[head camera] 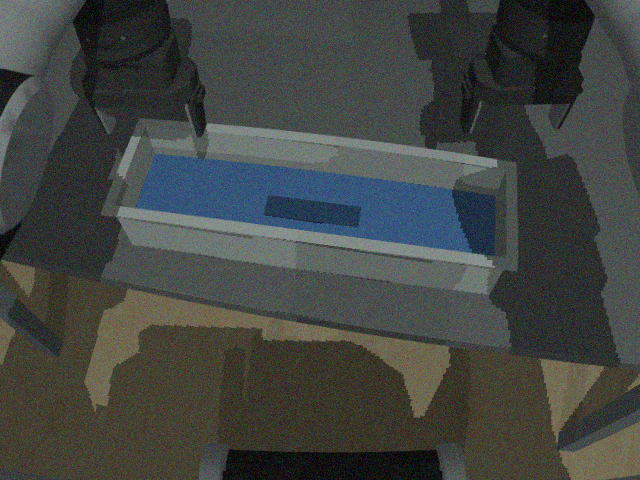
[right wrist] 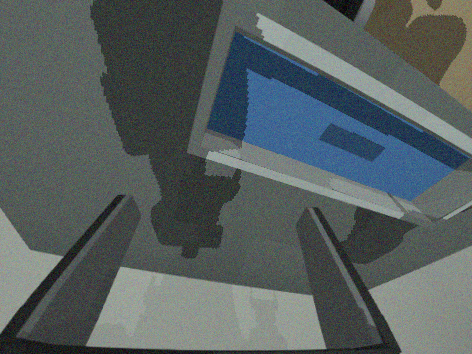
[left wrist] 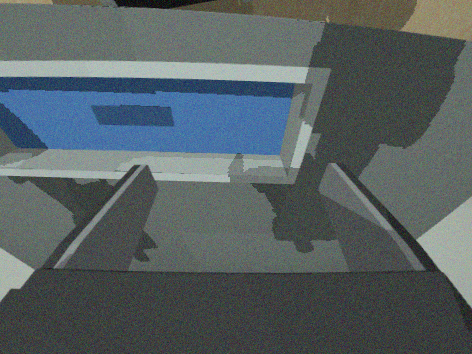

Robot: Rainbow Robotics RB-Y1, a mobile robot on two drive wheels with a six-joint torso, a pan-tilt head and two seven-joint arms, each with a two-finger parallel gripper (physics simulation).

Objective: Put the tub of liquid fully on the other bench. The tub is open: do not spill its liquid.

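A long open tub with pale walls (head camera: 310,237) (left wrist: 150,70) (right wrist: 350,76) stands upright on a grey bench (head camera: 310,62) (left wrist: 150,35) (right wrist: 50,100). Blue liquid (head camera: 206,186) (left wrist: 225,120) (right wrist: 285,120) lies level inside it, with a dark rectangle (head camera: 312,210) (left wrist: 134,115) (right wrist: 352,142) in the middle. My left gripper (head camera: 154,130) (left wrist: 237,176) is open and empty, pointing down by the tub's far left corner in the head view. My right gripper (head camera: 514,127) (right wrist: 221,211) is open and empty beyond the tub's far right corner. The other bench cannot be made out.
The bench's near edge runs slanted below the tub in the head view. Grey beams (head camera: 36,325) (head camera: 599,418) stand out at both sides over the wooden floor (head camera: 186,310). My dark base (head camera: 330,465) shows at the bottom.
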